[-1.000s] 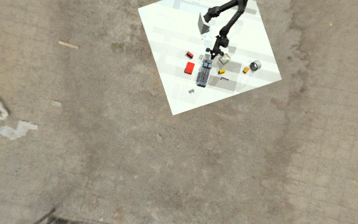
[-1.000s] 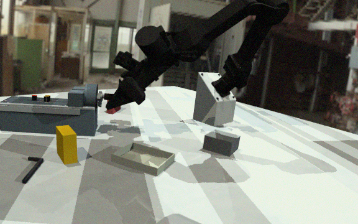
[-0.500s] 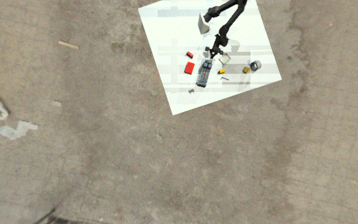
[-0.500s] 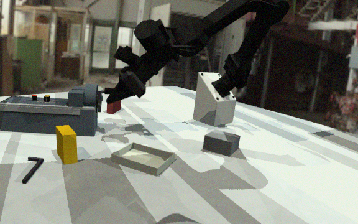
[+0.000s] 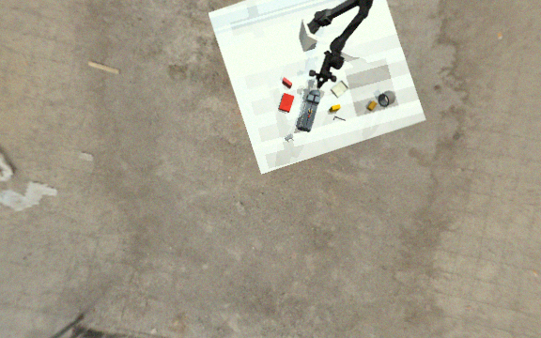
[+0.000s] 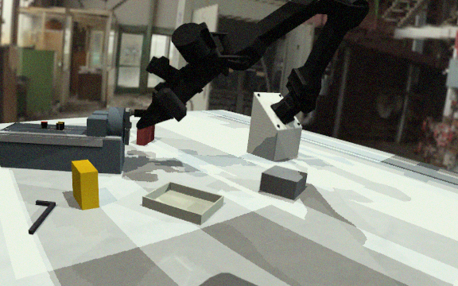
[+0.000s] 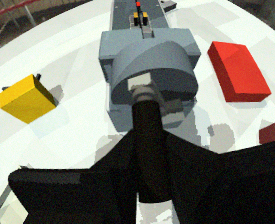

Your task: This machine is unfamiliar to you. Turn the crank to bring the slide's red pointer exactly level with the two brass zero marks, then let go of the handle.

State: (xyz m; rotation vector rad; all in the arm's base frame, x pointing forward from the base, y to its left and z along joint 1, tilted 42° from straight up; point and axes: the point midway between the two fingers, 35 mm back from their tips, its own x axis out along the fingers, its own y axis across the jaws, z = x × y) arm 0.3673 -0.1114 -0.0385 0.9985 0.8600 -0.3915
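My gripper tip is now 140 mm short of the red pointer, 140 mm to the left of it and 10 mm above it. Also, from my gripper tip: shallow grey tray 50 mm ahead, 180 mm to the left, 80 mm below; dark crank handle 10 mm behind, 10 mm to the left, 30 mm above; yellow block 170 mm ahead, 70 mm to the left, 60 mm below.
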